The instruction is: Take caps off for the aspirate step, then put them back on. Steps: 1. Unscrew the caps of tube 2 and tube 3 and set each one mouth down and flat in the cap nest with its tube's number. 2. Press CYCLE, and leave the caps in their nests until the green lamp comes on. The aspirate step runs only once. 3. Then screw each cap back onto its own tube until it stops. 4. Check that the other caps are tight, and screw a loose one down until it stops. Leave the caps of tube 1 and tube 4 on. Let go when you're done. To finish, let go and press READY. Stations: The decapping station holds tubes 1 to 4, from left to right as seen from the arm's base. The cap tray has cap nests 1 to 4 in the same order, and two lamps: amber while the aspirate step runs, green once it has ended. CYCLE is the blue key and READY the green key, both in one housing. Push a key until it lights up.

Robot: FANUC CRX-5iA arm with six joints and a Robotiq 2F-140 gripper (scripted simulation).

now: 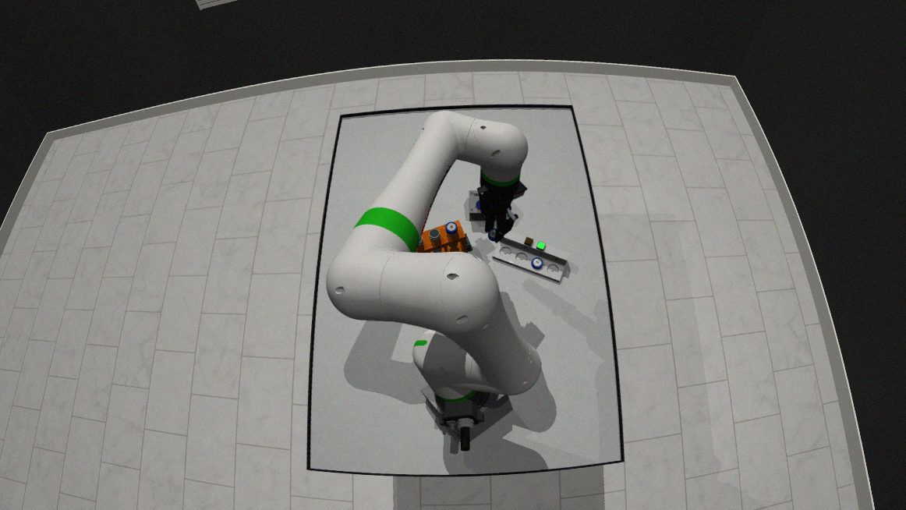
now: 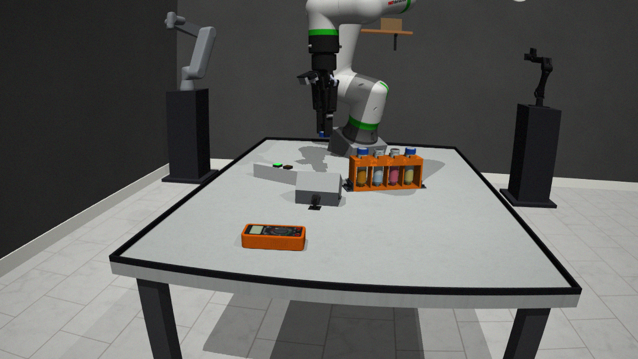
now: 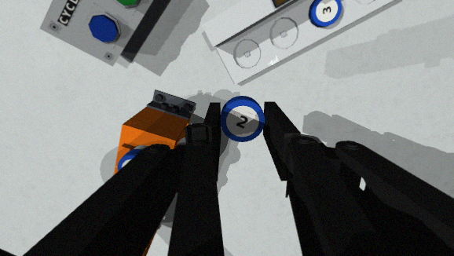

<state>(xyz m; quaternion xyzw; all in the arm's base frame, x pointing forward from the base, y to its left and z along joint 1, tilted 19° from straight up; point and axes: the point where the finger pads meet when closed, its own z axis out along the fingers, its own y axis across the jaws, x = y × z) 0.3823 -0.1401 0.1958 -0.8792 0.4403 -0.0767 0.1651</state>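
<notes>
Right now my hand is 27 cm to the right of the cap 1 and 7 cm above it. Also, from my hand: green key (15 cm ahead, 1 cm to the right, 12 cm below); cap 4 (5 cm ahead, 12 cm to the left, 7 cm below); cap 2 (3 cm below).
</notes>
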